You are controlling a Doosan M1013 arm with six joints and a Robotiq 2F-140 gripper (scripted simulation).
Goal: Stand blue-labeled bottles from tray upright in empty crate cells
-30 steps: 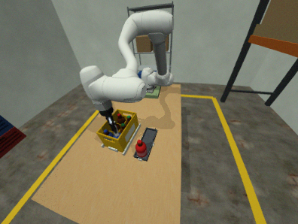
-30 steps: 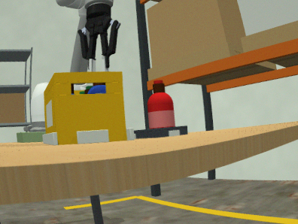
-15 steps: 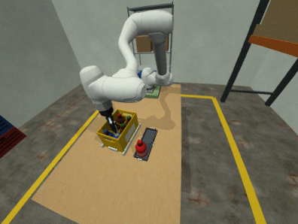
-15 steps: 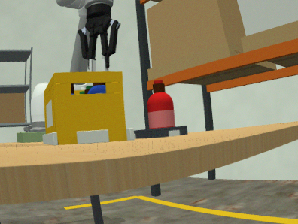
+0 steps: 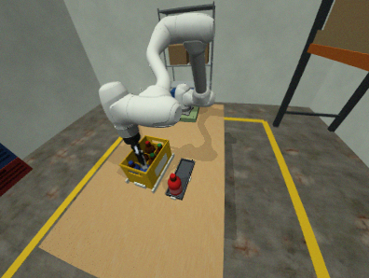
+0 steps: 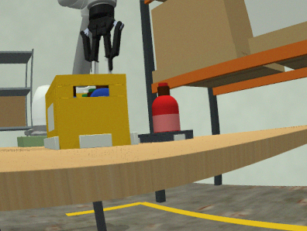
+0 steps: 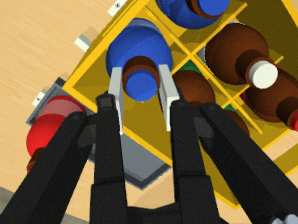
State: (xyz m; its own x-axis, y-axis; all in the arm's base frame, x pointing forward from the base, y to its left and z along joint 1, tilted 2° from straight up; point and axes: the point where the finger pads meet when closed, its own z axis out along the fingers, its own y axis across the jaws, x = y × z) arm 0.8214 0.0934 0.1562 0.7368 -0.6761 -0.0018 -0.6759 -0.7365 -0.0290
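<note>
The yellow crate is 90 mm behind my hand, 50 mm to the right of it and 110 mm below it. The rest, counted from my hand: red-labeled bottle (180 mm to the left, 110 mm below); then dark tray (90 mm behind, 180 mm to the left, 180 mm below).
</note>
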